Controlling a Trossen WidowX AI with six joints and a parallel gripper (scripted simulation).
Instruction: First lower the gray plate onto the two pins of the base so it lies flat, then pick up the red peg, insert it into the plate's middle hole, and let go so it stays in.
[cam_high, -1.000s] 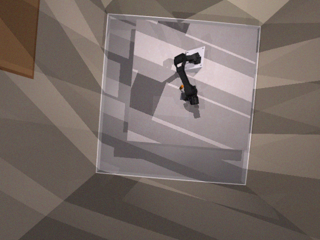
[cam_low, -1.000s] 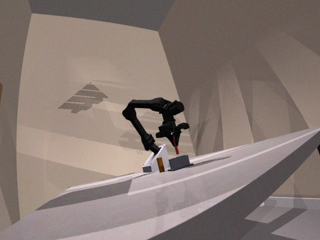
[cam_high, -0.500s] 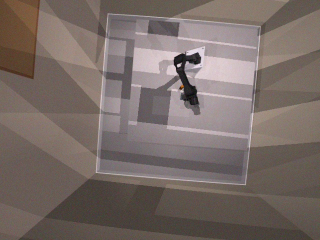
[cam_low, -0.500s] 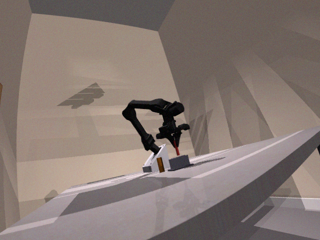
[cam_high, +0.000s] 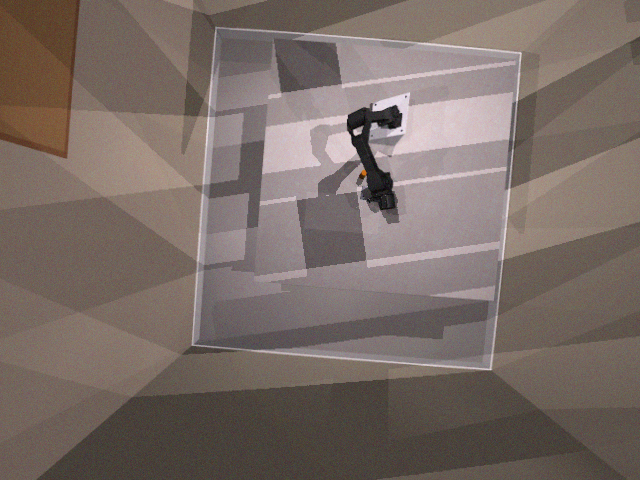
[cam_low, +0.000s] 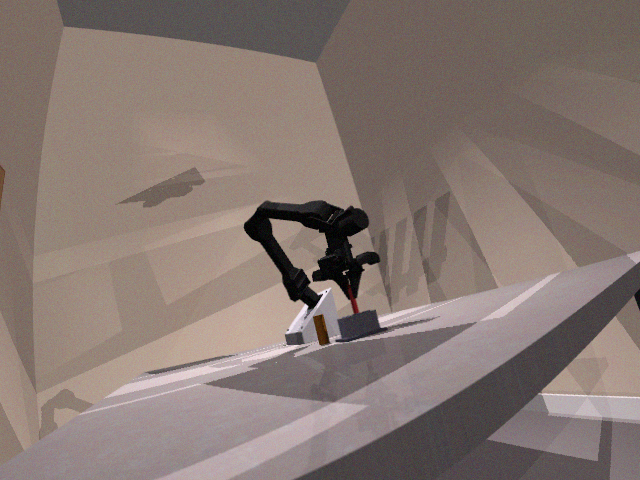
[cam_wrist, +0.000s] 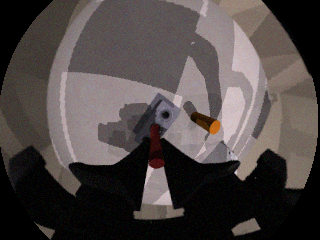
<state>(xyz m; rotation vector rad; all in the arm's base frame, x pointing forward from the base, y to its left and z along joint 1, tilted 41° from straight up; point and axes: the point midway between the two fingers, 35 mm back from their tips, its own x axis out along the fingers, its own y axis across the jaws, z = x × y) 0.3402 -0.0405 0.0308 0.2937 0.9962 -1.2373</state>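
My gripper tip is now right at the red peg. Round my gripper tip: base (9 cm below); orange cylinder (9 cm behind, 6 cm to the right, 6 cm below); gray plate (5 cm below).
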